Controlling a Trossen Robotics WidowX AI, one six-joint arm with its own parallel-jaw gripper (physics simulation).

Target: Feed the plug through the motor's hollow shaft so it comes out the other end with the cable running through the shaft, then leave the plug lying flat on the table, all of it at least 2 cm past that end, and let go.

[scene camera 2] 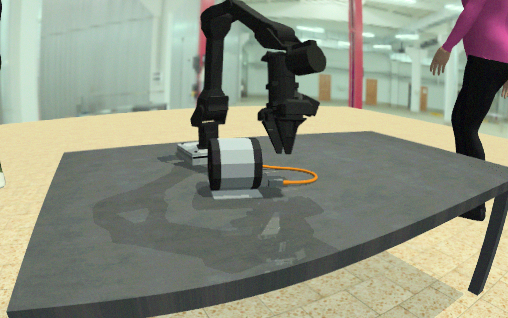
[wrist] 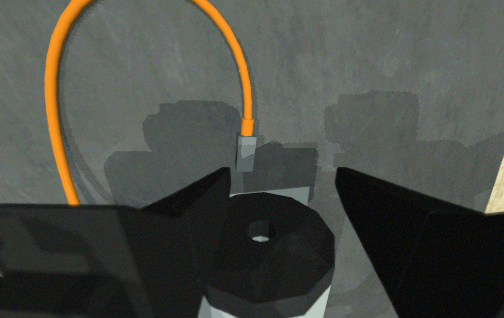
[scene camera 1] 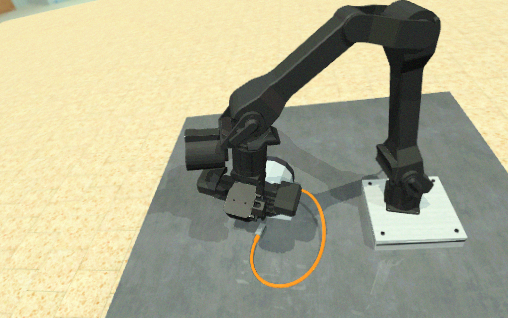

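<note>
The grey plug lies on the table a little way off the motor's near end, its nose towards the motor. The orange cable loops from it back towards the motor's side. The motor, a white drum with black ends, lies on a pale base; its shaft hole shows in the wrist view. My gripper is open and empty, above the plug and the motor's end. In scene camera 1 the arm hides the fingertips and part of the motor.
The arm's white base plate is bolted on the dark grey table. The arm's shadow falls across the table around the motor. A person in a pink top stands beyond the table's edge.
</note>
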